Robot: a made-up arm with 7 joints.
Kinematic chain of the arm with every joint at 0, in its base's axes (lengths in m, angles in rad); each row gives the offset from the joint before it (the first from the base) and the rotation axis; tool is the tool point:
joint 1: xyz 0 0 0.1 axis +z
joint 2: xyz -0.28 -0.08 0 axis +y
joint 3: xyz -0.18 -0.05 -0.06 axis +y
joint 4: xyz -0.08 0.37 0 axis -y
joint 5: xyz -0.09 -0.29 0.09 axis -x
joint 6: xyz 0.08 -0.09 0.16 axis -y
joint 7: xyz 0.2 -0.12 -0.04 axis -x
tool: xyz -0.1 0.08 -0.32
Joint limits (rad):
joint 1: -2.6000..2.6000
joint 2: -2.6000..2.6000
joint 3: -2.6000..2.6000
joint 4: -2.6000..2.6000
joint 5: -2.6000..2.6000
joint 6: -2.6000..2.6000
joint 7: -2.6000..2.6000
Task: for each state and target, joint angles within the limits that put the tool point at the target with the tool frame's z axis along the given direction. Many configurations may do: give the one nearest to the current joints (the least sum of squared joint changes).
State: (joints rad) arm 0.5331 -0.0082 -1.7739 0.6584 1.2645 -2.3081 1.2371
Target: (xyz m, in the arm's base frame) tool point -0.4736 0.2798 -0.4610 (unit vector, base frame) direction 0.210 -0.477 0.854
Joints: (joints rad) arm 0.1864 0.5394 -2.1898 1.1743 1.8579 -2.5835 1.2759
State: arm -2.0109 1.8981 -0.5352 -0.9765 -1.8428 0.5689 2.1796
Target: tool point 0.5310 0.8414 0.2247 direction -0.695 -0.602 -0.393
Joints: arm -2.1243 1.0522 -0.6897 -1.0913 -2.1625 1.1301 2.1470
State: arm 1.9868 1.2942 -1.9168 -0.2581 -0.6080 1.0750 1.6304
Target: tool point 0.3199 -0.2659 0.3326 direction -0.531 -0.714 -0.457
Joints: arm 1.3940 0.4281 -2.4153 0.0616 -1.0888 0.4938 1.4875
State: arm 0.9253 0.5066 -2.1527 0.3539 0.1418 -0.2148 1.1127
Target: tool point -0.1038 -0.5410 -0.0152 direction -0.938 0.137 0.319
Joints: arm 0.5800 0.5383 -1.9666 0.2273 0.0405 -0.4923 0.6442
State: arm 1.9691 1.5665 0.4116 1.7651 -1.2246 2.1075 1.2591
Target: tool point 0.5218 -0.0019 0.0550 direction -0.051 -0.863 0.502
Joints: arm 1.9362 0.8789 0.2136 1.8083 -1.5022 2.4076 1.1639
